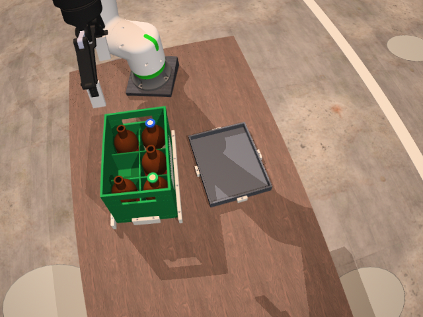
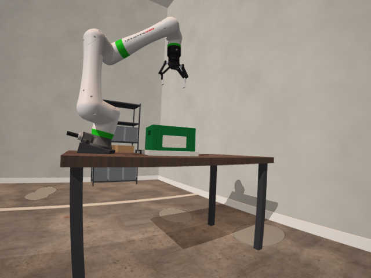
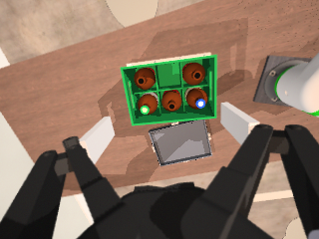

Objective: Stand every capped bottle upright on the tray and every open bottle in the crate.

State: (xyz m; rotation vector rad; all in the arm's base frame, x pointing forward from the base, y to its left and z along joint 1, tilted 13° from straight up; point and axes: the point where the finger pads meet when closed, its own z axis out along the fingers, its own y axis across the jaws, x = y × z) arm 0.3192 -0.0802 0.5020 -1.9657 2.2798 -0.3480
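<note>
The green crate lies 2 cm to the left of my hand and 37 cm below it. Also, from my hand: grey tray: 2 cm ahead, 28 cm to the left, 44 cm below; capped brown bottle: 9 cm ahead, 5 cm to the left, 37 cm below.
</note>
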